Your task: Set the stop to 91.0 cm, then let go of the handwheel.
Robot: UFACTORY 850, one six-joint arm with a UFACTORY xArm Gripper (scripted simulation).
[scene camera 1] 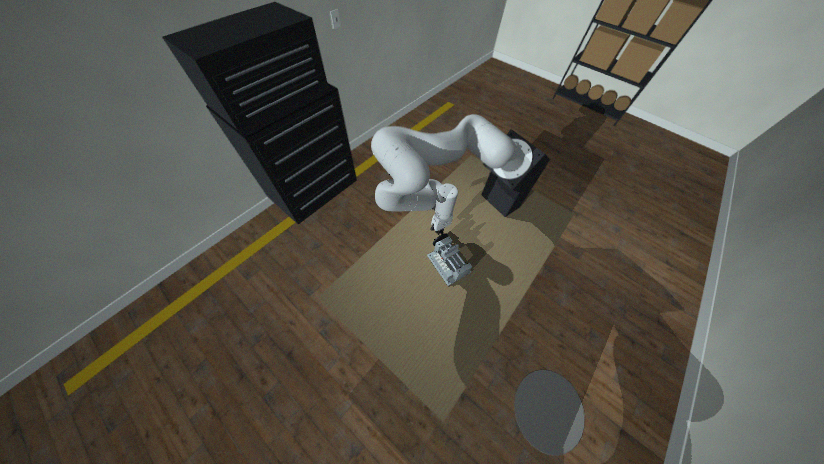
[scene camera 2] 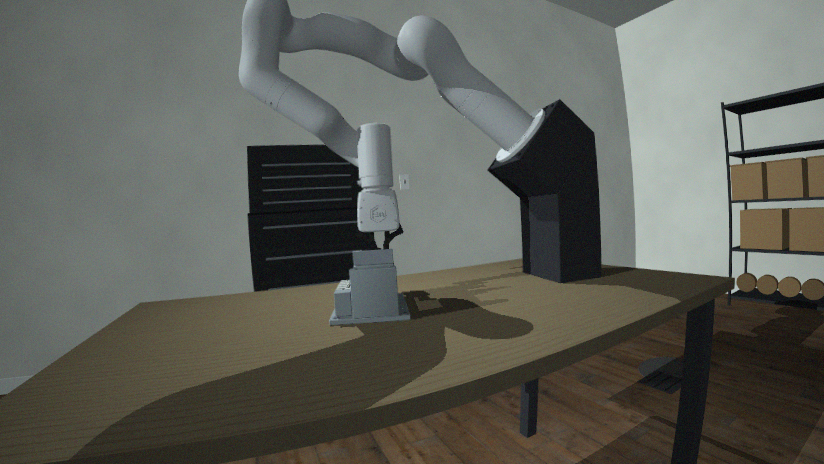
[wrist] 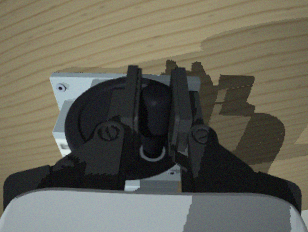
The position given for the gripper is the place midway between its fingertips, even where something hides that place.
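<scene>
Scene camera 2 shows the gripper [scene camera 2: 381, 260], and the wrist view likewise shows the gripper [wrist: 155, 86].
</scene>
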